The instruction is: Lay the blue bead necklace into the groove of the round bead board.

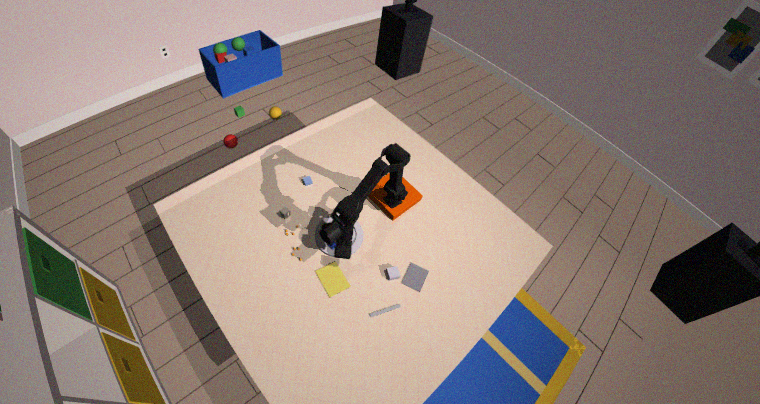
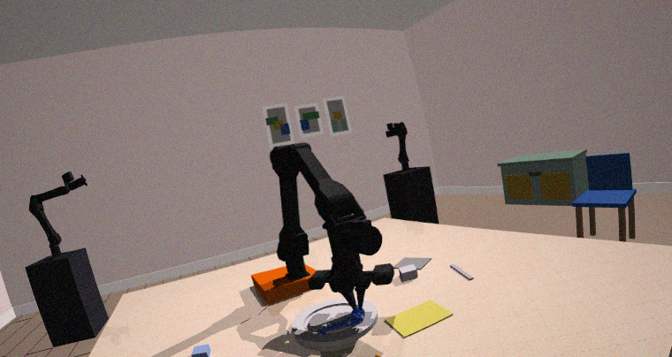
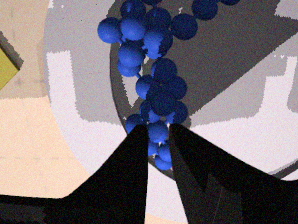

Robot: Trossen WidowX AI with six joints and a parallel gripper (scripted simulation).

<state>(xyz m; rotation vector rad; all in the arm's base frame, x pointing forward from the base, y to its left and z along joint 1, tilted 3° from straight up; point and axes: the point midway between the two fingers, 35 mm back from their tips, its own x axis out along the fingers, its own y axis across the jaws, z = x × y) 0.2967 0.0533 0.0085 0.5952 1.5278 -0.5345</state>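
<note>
Now: gripper tip 60 mm to the left of the round bead board, 20 mm past it and 10 mm above it. Also, from my gripper tip: yellow sheet (110 mm ahead, 90 mm to the left, 20 mm below); then small grey block (210 mm to the left, 90 mm behind, 10 mm below); then pale cube (270 mm to the right, 120 mm ahead).
</note>
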